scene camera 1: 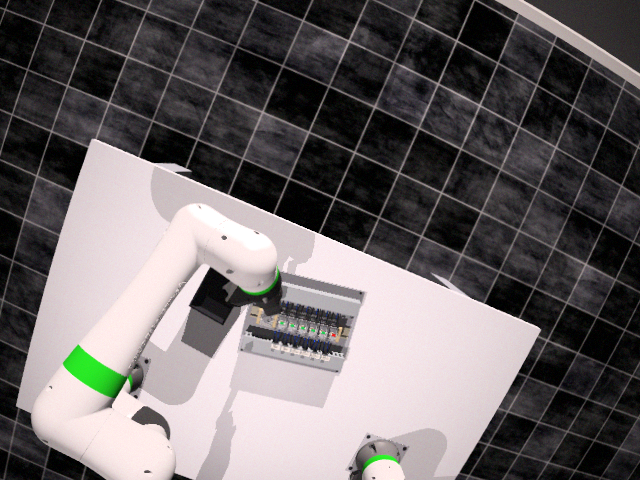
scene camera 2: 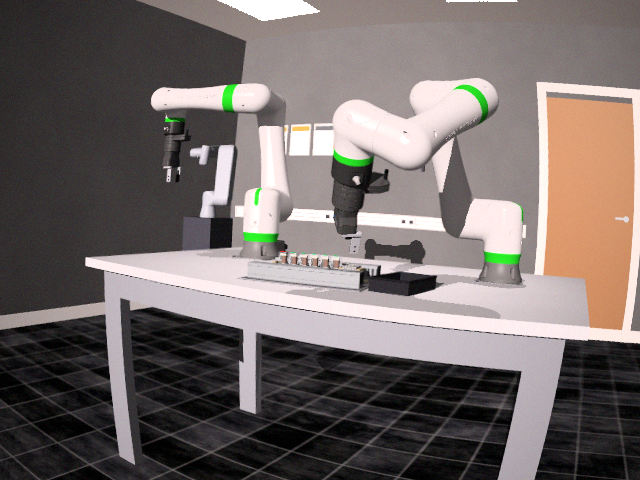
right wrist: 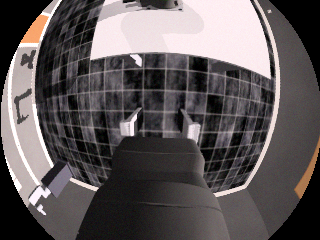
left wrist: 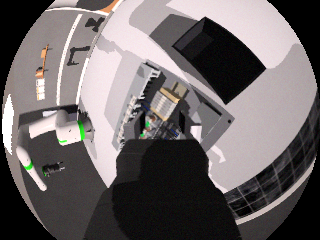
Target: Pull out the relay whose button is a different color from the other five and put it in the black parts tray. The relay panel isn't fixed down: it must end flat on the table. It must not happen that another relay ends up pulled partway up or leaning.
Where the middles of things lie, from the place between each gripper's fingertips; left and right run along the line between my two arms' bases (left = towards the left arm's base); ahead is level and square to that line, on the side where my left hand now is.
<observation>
My left hand (scene camera 2: 351, 245) is 12 cm to the left of the grey relay panel (scene camera 1: 345, 302), 9 cm above it and 4 cm past it. Round my left hand: black parts tray (scene camera 1: 210, 301): 13 cm to the left, 10 cm below, 3 cm behind.
Now: right hand 890 mm to the right of the grey relay panel, 380 mm short of it and 260 mm above it. From my right hand the other things lie so: black parts tray: 1140 mm to the left, 390 mm ahead, 270 mm below.
</observation>
